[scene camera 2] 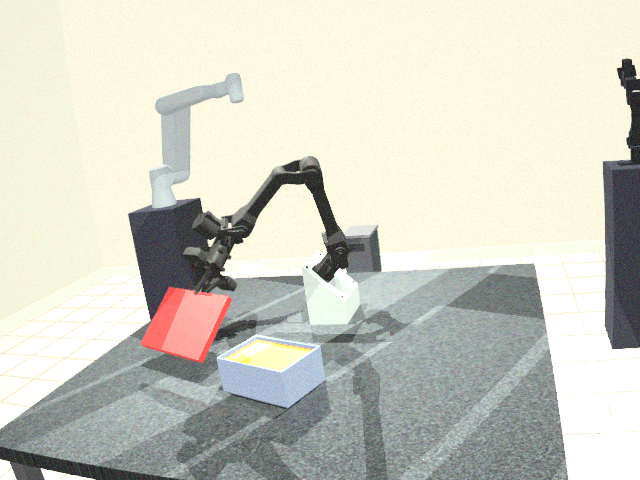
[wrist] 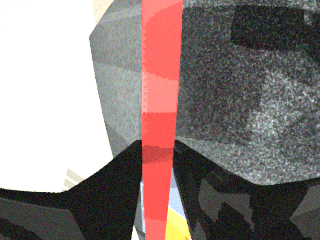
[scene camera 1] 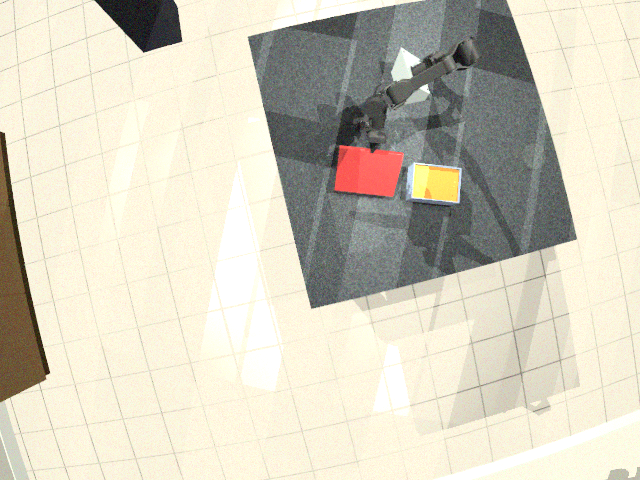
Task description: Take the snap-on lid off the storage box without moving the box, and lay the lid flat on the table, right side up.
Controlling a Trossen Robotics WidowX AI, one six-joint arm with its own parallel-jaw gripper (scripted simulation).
Labels:
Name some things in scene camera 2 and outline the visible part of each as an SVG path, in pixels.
My gripper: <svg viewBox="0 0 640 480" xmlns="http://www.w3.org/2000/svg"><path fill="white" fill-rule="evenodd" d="M227 247L213 243L211 247L207 248L206 252L200 248L189 247L185 249L183 256L191 262L190 267L195 271L196 283L194 294L198 294L199 291L209 293L217 286L222 290L235 291L237 283L230 276L222 276L220 272L225 272L226 270L224 268L226 261L232 258L230 256L231 252Z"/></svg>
A red lid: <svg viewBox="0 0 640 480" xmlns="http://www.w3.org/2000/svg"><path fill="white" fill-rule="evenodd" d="M168 288L159 309L154 315L152 323L148 327L146 335L143 337L141 345L149 349L203 363L232 299L225 295L204 292L194 294L194 291Z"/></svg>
A pale blue storage box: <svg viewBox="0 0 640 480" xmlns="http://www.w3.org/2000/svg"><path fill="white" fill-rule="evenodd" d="M216 358L224 391L287 408L325 381L320 346L253 336Z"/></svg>

